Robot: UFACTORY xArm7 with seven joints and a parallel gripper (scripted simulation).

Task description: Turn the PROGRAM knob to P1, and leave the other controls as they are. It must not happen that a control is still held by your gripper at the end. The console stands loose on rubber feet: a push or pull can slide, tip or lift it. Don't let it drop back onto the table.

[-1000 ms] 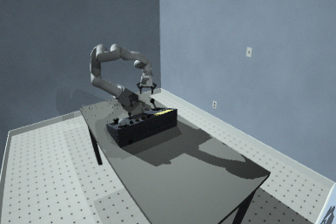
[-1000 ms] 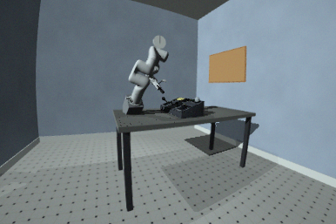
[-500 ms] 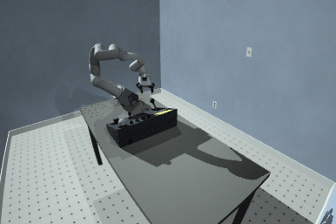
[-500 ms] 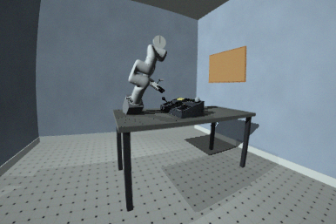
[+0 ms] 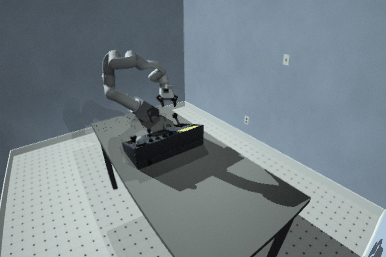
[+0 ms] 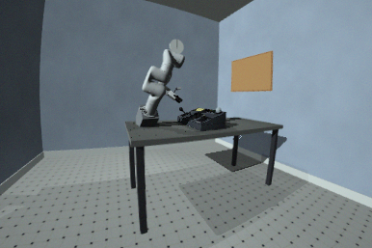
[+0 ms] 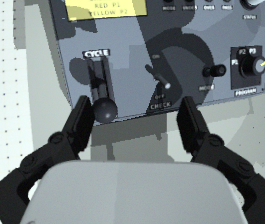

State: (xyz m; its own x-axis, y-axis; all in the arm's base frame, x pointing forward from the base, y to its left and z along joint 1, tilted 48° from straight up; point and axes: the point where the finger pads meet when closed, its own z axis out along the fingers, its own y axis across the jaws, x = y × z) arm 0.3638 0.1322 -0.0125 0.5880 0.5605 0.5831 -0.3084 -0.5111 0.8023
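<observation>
Right now my hand is 60 mm short of the lever, 30 mm to the right of it and 110 mm above it. Round my hand: check switch (60 mm ahead, 100 mm to the right, 130 mm below); mode knob (50 mm ahead, 220 mm to the right, 120 mm below); dark console (90 mm ahead, 170 mm to the right, 150 mm below).
</observation>
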